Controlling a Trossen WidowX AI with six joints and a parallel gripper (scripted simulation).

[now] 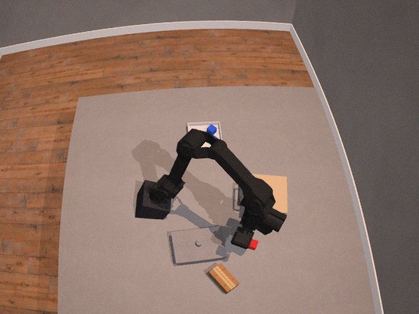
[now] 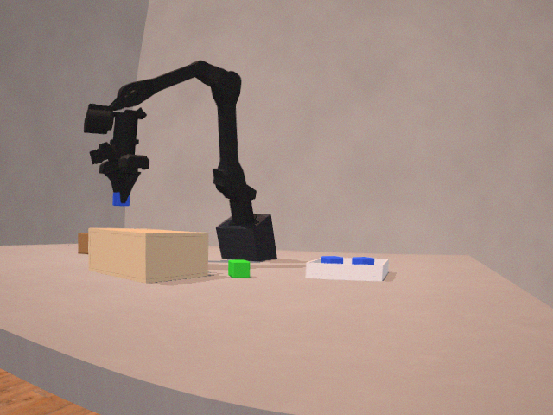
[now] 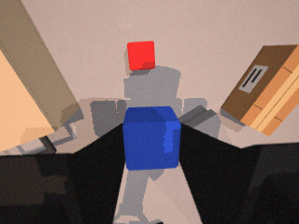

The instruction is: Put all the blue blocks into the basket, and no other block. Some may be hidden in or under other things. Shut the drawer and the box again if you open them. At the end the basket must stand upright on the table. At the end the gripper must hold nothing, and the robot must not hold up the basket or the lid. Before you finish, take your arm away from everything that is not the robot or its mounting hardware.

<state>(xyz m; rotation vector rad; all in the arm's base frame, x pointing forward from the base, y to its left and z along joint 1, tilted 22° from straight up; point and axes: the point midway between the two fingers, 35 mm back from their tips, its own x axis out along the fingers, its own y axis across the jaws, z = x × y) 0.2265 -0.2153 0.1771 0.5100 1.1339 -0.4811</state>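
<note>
Now: the white basket 510 mm to the left of my hand and 150 mm below it. The rest, counted from my hand: grey box (160 mm behind, 150 mm below, 20 mm to the left); then knobbed lid (170 mm behind, 120 mm below, 20 mm to the left); then red block (150 mm below, 40 mm ahead, 30 mm to the right).
</note>
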